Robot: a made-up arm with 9 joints. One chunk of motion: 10 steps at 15 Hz.
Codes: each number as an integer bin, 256 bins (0 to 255) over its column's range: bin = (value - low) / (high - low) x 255, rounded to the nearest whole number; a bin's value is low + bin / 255 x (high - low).
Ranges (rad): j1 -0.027..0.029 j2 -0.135..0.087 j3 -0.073..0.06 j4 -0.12..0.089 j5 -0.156..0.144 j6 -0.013..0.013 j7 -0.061..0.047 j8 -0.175..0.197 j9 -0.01..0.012
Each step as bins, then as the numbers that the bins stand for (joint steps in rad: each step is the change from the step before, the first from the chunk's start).
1 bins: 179 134 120 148 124 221 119 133 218
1 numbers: 0.01231 -0.01834 -0.01041 0.00130 -0.01012 0.00953 -0.01060 0.01902 0.00881
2 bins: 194 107 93 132 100 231 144 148 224
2 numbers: 0.01560 -0.04185 -0.02449 -0.01181 -0.03835 0.01055 -0.00001 0.04091 0.00933
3 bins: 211 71 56 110 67 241 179 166 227
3 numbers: 0.01934 -0.07319 -0.04379 -0.02984 -0.07718 0.01157 0.01481 0.06716 0.00958
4 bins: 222 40 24 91 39 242 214 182 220
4 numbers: 0.02175 -0.10018 -0.06048 -0.04542 -0.11012 0.01167 0.02964 0.09051 0.00898
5 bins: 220 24 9 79 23 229 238 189 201
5 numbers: 0.02131 -0.11411 -0.06831 -0.05525 -0.12894 0.01035 0.03980 0.10072 0.00734
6 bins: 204 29 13 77 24 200 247 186 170
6 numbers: 0.01780 -0.10975 -0.06622 -0.05689 -0.12776 0.00739 0.04361 0.09634 0.00467
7 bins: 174 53 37 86 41 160 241 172 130
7 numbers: 0.01121 -0.08886 -0.05370 -0.04951 -0.10776 0.00331 0.04107 0.07592 0.00122
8 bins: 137 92 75 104 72 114 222 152 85
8 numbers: 0.00309 -0.05491 -0.03388 -0.03476 -0.07129 -0.00138 0.03302 0.04674 -0.00267
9 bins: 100 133 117 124 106 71 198 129 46
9 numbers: -0.00504 -0.01921 -0.01198 -0.01837 -0.03129 -0.00576 0.02286 0.01319 -0.00603
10 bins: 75 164 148 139 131 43 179 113 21
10 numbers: -0.01053 0.00778 0.00419 -0.00607 -0.00188 -0.00862 0.01481 -0.01015 -0.00819
